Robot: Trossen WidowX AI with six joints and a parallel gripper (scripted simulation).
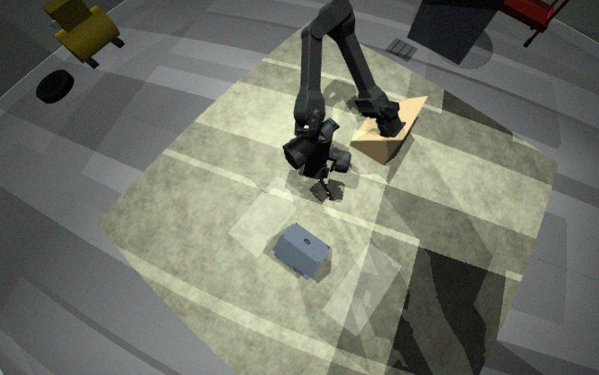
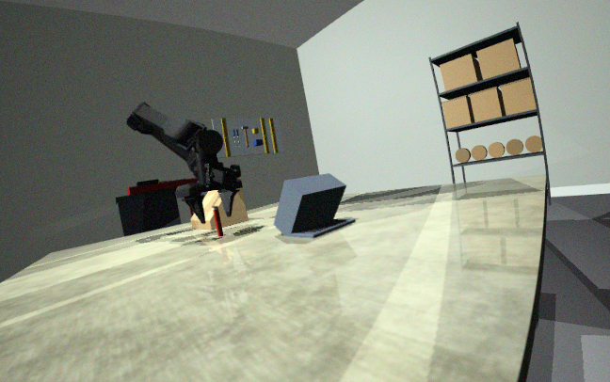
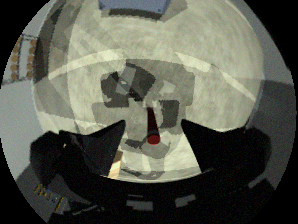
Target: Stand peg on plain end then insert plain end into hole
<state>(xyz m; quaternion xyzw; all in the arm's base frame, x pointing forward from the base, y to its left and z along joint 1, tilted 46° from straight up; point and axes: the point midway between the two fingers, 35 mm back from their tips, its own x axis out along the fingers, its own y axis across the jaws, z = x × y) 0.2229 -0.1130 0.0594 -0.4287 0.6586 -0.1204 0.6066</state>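
My gripper tip is 10 mm below the red peg. The rest, counted from my gripper tip: blue-grey sloped panel 230 mm ahead, 130 mm to the left, 10 mm above.
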